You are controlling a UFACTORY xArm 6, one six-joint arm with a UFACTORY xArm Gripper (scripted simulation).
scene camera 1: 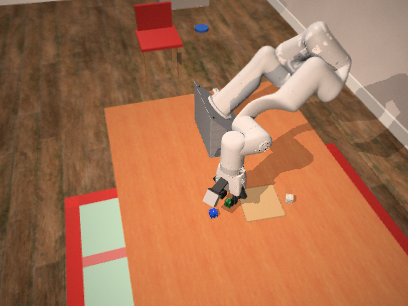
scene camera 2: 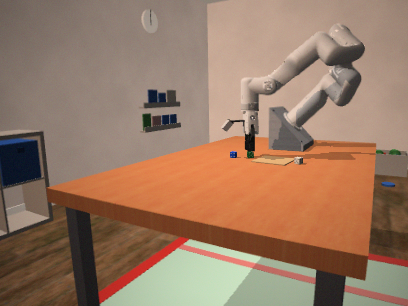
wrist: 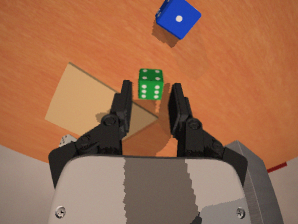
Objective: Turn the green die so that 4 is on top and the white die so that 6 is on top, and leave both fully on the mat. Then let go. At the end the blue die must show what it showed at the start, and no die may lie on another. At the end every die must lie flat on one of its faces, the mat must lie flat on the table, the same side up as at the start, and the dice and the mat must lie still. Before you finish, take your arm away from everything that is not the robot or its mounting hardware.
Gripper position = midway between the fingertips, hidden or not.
In view: the gripper (scene camera 1: 228, 200), a green die (wrist: 150, 83) and a tan mat (scene camera 1: 262, 202).
The tan mat is seen too in the wrist view (wrist: 80, 101). The gripper shows as well in the wrist view (wrist: 151, 92).
